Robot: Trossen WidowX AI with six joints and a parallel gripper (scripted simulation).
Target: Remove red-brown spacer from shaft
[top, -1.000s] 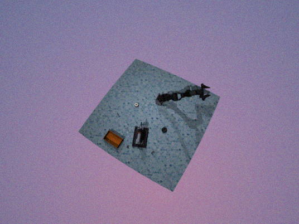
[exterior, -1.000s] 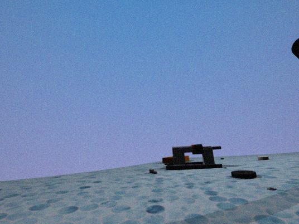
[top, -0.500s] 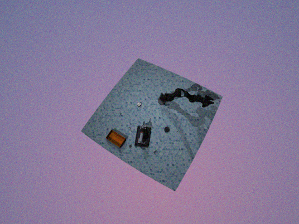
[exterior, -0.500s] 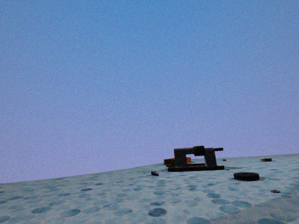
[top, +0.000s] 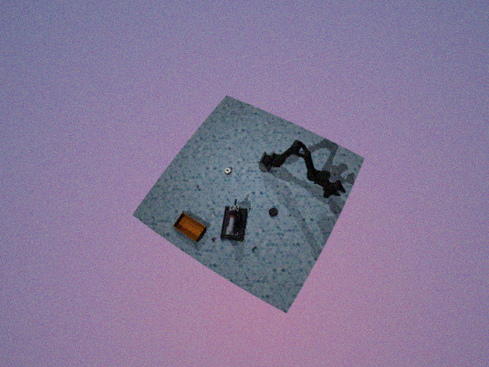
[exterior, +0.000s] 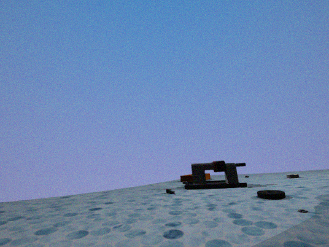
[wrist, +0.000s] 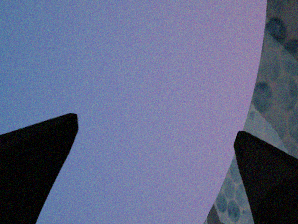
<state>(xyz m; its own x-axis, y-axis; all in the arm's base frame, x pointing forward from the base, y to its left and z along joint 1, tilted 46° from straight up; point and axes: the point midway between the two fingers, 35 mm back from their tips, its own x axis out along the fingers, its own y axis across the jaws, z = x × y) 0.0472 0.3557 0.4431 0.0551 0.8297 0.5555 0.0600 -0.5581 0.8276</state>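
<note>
Right now the dark shaft is 39 cm ahead of my gripper tip, 64 cm to the right of it and 2 cm below it. The rest, counted from my gripper tip: thin dark rod (43 cm ahead, 79 cm to the right, 10 cm below); dark disc (27 cm ahead, 41 cm to the right, 10 cm below); orange tray (61 cm ahead, 88 cm to the right, 9 cm below).
</note>
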